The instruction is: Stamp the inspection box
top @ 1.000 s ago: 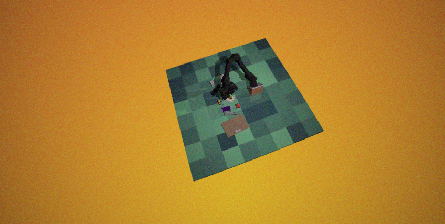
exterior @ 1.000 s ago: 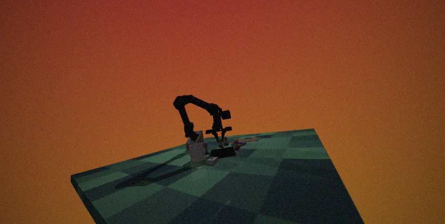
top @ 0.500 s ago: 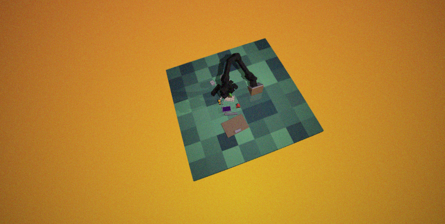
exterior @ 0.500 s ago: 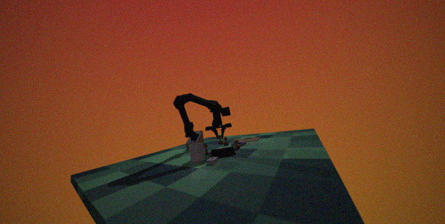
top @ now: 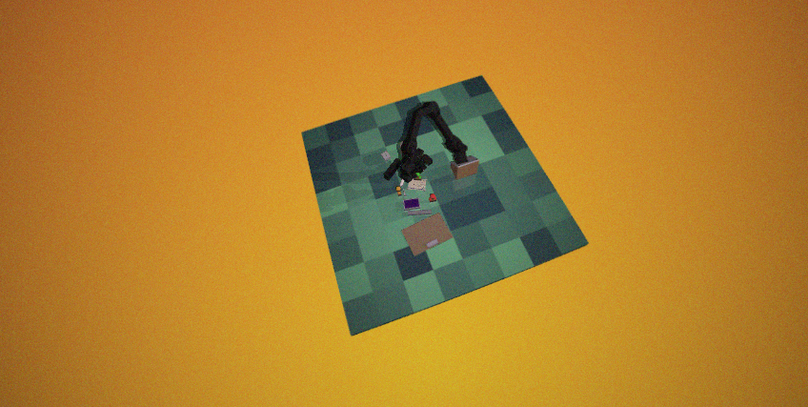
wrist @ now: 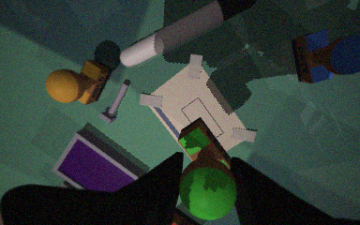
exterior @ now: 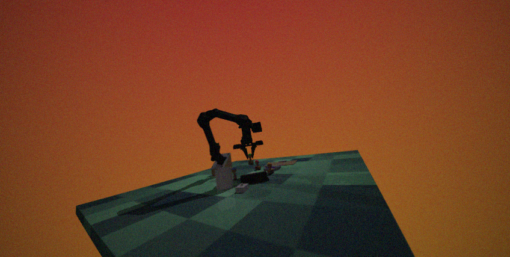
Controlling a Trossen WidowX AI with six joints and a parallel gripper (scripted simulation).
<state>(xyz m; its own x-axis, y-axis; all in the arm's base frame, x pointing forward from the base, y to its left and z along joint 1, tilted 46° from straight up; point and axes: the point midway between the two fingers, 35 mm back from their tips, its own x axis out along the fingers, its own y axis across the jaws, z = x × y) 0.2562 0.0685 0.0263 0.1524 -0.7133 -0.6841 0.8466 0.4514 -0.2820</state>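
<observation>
Now: gripper tip 130 mm short of the dark block, 120 mm to the left of it and 80 mm above it. Round my gripper tip: green-knobbed stamp 10 mm below; then white marker 60 mm ahead, 80 mm to the right, 90 mm below; then white card 10 mm ahead, 100 mm below.
</observation>
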